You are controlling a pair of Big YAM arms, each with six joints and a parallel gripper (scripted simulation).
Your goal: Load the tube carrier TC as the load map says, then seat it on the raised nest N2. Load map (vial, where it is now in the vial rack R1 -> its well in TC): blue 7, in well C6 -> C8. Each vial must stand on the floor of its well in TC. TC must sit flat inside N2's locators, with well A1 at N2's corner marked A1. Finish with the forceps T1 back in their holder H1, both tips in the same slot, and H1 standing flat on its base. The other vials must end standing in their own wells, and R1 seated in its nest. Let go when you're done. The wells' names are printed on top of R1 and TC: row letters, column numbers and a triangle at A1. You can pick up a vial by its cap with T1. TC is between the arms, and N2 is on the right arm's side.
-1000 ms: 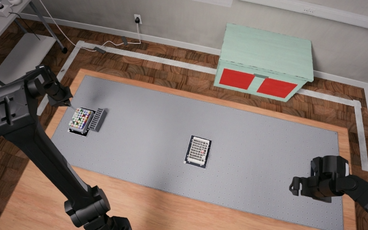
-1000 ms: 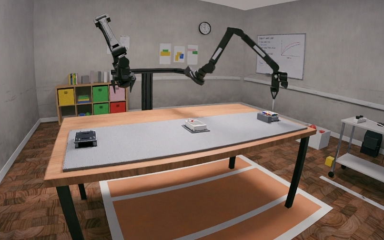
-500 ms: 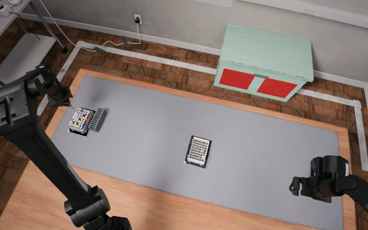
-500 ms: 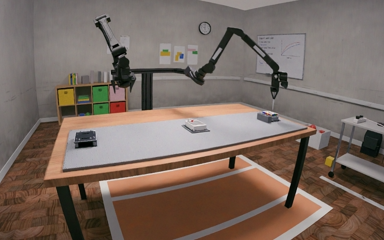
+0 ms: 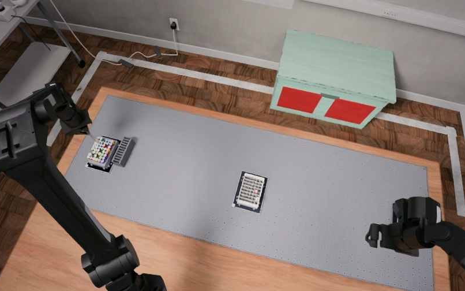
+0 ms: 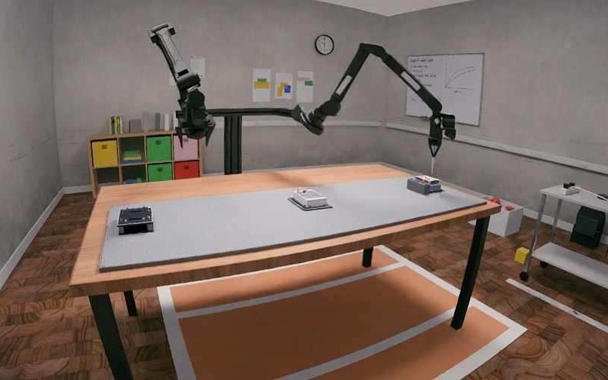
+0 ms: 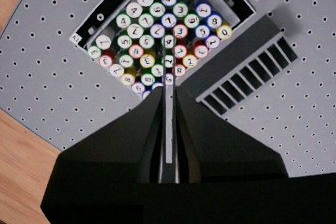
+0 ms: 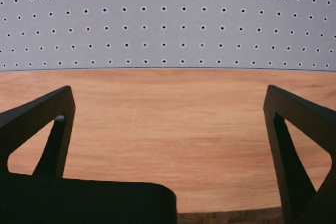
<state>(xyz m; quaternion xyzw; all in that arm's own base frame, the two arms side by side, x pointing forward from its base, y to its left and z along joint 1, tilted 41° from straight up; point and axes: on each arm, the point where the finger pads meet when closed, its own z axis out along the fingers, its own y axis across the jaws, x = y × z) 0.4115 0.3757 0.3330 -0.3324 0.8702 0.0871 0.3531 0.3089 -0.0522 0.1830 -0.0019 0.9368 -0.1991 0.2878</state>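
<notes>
Now: left hand 3 cm above the forceps T1. Also, from my left hand: dark nest N2: 136 cm to the right, 14 cm below, 7 cm ahead; white tube carrier TC: 68 cm to the right, 15 cm below, 1 cm ahead; grey slotted holder H1: 16 cm below, 10 cm to the right, 1 cm ahead.
</notes>
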